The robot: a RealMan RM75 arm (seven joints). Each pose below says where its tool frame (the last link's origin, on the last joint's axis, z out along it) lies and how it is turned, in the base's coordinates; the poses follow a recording.
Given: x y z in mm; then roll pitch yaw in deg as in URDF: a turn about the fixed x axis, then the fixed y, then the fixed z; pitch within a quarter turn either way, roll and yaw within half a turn.
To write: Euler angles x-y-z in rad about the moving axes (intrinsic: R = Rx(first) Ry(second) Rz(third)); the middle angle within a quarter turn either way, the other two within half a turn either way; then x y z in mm. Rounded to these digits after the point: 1 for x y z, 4 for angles.
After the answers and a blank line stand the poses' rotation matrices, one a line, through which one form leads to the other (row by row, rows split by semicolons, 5 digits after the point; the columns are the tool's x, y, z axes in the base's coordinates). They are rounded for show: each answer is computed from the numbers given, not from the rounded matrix.
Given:
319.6 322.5 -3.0 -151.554 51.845 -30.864
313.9 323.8 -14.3 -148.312 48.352 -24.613
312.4 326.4 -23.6 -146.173 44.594 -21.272
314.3 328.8 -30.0 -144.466 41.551 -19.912
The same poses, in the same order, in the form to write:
-2.1891 -0.3566 0.9693 319.6 322.5 -3.0
-2.2217 -0.3675 0.8666 313.9 323.8 -14.3
-2.2516 -0.3485 0.7869 312.4 326.4 -23.6
-2.2659 -0.3147 0.7378 314.3 328.8 -30.0

0.53030 -0.77258 -0.34913; -0.31693 -0.56260 0.76357; -0.78634 -0.29427 -0.54320
0.60417 -0.71125 -0.35929; -0.27678 -0.61013 0.74239; -0.74724 -0.34909 -0.56548
0.66358 -0.66559 -0.34153; -0.25835 -0.63233 0.73035; -0.70208 -0.39642 -0.59156
0.70363 -0.63960 -0.30956; -0.25488 -0.63383 0.73027; -0.66329 -0.43494 -0.60900

